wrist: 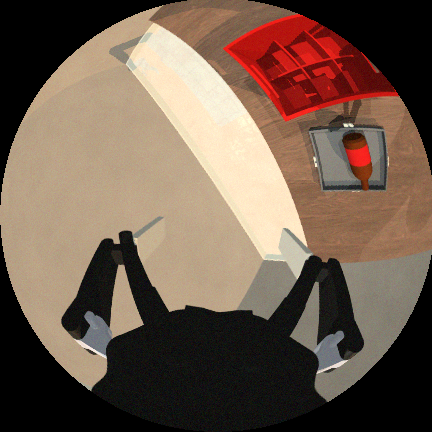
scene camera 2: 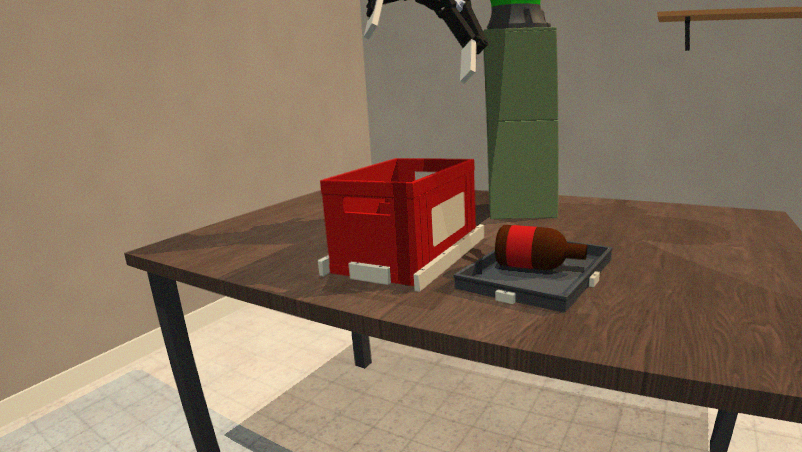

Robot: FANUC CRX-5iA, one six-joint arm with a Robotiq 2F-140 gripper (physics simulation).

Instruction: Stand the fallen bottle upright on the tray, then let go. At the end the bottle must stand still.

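Pixels of known places: gripper, fingertip midpoint: (wrist: 222, 233) (scene camera 2: 420, 54); arm's base, link origin: (scene camera 2: 517, 30).
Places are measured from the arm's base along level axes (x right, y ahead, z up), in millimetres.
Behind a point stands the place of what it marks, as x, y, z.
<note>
A brown bottle (scene camera 2: 550, 247) @[-215, 420, -410] (wrist: 359, 156) @[-156, 399, -387] with a red label lies on its side in the dark grey tray (scene camera 2: 511, 287) @[-192, 532, -442] (wrist: 325, 170) @[-220, 509, -460]. In scene camera 2 its neck points right and rests at the tray's far right rim. In the wrist view its neck points down toward the lower rim. My gripper (scene camera 2: 416, 47) @[-100, 607, -101] (wrist: 222, 233) @[-100, 607, -101] is wide open with nothing between its fingers. It hangs high above the table, up and to the left of the bottle in scene camera 2, well apart from it. The upper part of the gripper is cut off there.
A red crate (scene camera 2: 404, 224) @[-11, 545, -359] (wrist: 295, 112) @[-21, 518, -291] with inner dividers stands beside the tray, left of it in scene camera 2. Pale blocks (scene camera 2: 368, 272) @[58, 564, -448] stand along its base. Small pale blocks (scene camera 2: 504, 296) @[-184, 539, -456] sit at the tray's sides. A green pedestal (scene camera 2: 525, 123) @[-36, 61, -231] stands behind the tray.
</note>
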